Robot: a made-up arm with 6 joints.
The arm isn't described. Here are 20 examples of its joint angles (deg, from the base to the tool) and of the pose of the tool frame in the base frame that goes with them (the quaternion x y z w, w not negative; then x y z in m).
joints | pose
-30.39 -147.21 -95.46 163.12 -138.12 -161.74 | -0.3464 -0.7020 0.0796 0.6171 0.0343 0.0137 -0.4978
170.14 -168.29 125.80 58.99 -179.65 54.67 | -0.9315 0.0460 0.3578 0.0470 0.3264 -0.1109 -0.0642
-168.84 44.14 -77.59 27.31 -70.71 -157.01 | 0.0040 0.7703 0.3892 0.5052 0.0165 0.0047 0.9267
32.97 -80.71 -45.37 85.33 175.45 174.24 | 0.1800 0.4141 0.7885 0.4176 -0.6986 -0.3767 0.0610
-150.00 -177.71 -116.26 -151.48 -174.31 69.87 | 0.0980 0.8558 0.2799 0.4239 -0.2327 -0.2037 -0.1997
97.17 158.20 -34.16 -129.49 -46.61 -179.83 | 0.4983 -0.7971 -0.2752 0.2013 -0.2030 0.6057 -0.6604
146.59 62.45 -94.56 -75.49 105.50 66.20 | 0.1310 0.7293 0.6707 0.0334 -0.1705 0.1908 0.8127
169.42 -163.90 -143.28 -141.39 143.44 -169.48 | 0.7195 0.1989 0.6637 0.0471 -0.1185 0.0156 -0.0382
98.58 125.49 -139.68 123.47 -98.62 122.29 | -0.4981 0.5076 -0.0178 0.7028 -0.0049 0.3783 0.3450
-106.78 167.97 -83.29 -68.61 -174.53 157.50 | -0.1412 0.7134 0.5752 0.3746 -0.0688 -0.4545 -0.2838
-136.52 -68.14 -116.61 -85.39 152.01 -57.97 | -0.0254 -0.2468 -0.7833 0.5700 0.3244 0.3157 0.0116
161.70 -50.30 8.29 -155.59 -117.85 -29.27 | 0.2646 -0.5780 -0.2771 0.7205 0.5370 -0.2837 0.8909
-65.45 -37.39 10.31 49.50 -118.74 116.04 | -0.8719 -0.2890 0.3778 0.1166 -0.2640 0.5025 0.9289
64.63 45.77 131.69 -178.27 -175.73 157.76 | 0.0407 -0.0433 0.3468 0.9361 0.1116 0.3621 0.1928
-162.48 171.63 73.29 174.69 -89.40 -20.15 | -0.1145 0.1955 -0.0125 0.9739 0.4059 0.0839 -0.4138
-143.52 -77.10 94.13 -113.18 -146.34 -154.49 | 0.7746 0.5743 0.0179 0.2642 0.3658 0.1222 0.6440
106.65 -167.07 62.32 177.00 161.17 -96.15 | 0.1325 -0.7196 -0.6763 0.0853 0.0748 -0.4461 -0.4494
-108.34 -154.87 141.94 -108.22 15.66 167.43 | -0.1390 -0.1445 -0.3940 0.8970 0.1345 0.3384 0.2994
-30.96 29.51 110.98 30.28 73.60 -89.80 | -0.3279 0.8746 0.3537 0.0496 0.4870 -0.1570 0.1678
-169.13 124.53 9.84 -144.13 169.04 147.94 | 0.2104 0.2396 0.8429 0.4335 -0.6693 -0.1690 -0.3405
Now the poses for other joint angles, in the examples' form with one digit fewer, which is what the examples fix.
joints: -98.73 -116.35 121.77 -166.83 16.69 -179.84
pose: -0.060 -0.080 -0.676 0.730 0.112 0.428 0.555
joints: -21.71 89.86 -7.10 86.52 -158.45 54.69
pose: 0.187 -0.716 -0.171 0.650 0.811 -0.315 0.232
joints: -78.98 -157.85 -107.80 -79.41 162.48 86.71
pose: -0.643 0.280 0.560 0.441 0.046 -0.153 -0.328
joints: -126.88 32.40 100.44 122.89 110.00 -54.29
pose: 0.382 0.226 0.240 0.863 -0.259 -0.603 0.371
